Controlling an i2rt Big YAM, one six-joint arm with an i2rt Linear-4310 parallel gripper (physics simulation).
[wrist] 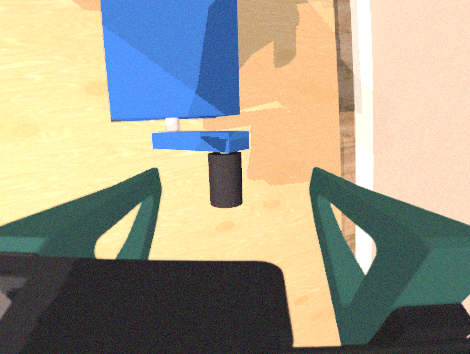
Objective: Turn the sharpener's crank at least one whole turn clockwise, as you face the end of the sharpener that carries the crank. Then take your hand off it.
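Frame: origin at the arm's base, x ahead, y left, z up, level; metres.
Seen in the pictures: gripper, between the fingertips: (235,178).
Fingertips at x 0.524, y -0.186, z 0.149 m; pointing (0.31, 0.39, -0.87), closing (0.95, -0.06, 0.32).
A point is followed by its place in that frame.
The blue sharpener (165,65) @[x 0.498, y -0.126, z 0.114 m] is at the top of the view, left of the middle. A short white shaft (172,124) @[x 0.503, y -0.159, z 0.073 m] joins its near end to the blue crank arm (180,141), which reaches to the right of the shaft. The black crank handle (225,180) @[x 0.527, y -0.195, z 0.117 m] sticks out from the right end of the arm towards the gripper. My gripper (235,178) @[x 0.524, y -0.186, z 0.149 m] is open, with one green finger on each side of the handle. Both fingers stand clear of the handle, with a wide gap on each side.
The light wooden table top (50,150) @[x 0.392, y -0.175, z -0.014 m] lies below the sharpener, with orange-brown shadow patches to its right. The table's edge runs down the right side. Beyond it are a white strip (365,150) and a pale pink surface (420,110).
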